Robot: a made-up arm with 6 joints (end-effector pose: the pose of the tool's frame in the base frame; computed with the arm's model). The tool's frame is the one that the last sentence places.
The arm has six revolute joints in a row. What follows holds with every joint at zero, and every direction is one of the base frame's. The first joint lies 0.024 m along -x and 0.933 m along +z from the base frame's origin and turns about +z. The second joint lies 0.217 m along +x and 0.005 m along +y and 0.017 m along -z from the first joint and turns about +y. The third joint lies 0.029 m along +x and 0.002 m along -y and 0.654 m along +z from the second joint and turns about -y. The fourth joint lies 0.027 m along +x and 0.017 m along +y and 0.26 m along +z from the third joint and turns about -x. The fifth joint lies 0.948 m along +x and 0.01 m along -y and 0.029 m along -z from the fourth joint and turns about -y. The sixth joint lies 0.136 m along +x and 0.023 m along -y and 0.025 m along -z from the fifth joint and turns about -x. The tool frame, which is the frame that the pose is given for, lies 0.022 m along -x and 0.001 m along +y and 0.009 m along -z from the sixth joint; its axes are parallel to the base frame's.
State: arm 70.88 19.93 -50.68 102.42 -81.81 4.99
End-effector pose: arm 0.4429 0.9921 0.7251 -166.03 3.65 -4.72
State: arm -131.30 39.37 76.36 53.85 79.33 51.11
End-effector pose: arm -0.8188 -0.9943 2.2906 -179.12 -35.06 -27.09
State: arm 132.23 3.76 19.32 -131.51 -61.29 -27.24
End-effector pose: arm -0.9147 0.7628 2.1579 122.89 -43.54 -162.81
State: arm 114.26 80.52 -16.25 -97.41 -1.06 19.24
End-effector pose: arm -0.5038 0.8483 -0.1132 -110.79 83.28 -74.77
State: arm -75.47 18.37 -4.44 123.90 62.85 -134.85
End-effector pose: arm 0.4400 -1.4373 1.3507 53.06 39.37 -2.64
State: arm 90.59 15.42 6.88 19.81 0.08 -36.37
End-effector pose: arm -0.0140 1.5275 1.5869 16.56 8.46 90.62
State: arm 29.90 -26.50 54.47 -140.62 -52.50 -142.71
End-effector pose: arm -0.2813 -0.0045 2.5859 150.70 -44.22 165.28
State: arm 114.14 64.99 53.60 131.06 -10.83 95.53
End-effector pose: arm -0.8134 1.7834 1.2868 132.30 4.19 105.97
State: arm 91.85 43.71 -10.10 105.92 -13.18 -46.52
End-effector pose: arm -0.0206 1.5765 0.6797 -74.52 48.49 72.53
